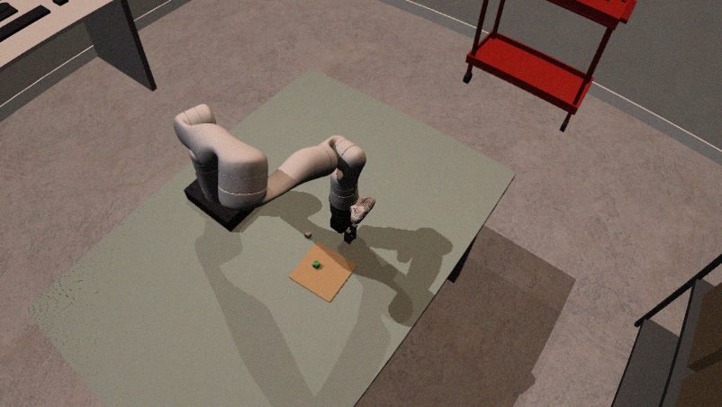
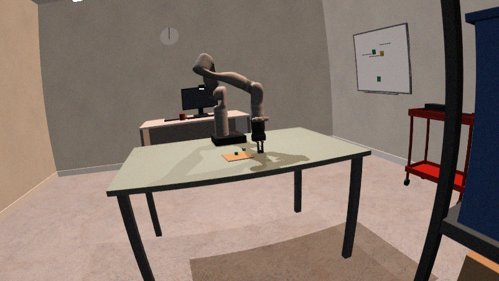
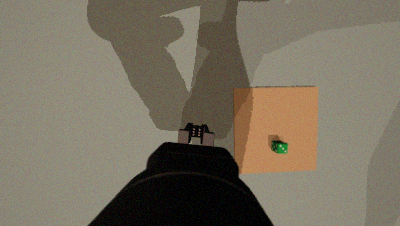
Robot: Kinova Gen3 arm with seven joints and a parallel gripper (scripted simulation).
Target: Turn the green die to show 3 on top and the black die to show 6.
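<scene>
Now: hand 10 mm past the orange mat, 130 mm to the left of it and 20 mm above it. Round my hand: green die: 30 mm behind, 130 mm to the right, 10 mm below; then white die: 110 mm behind, 60 mm to the right, 10 mm below; then black die: 10 mm below.
</scene>
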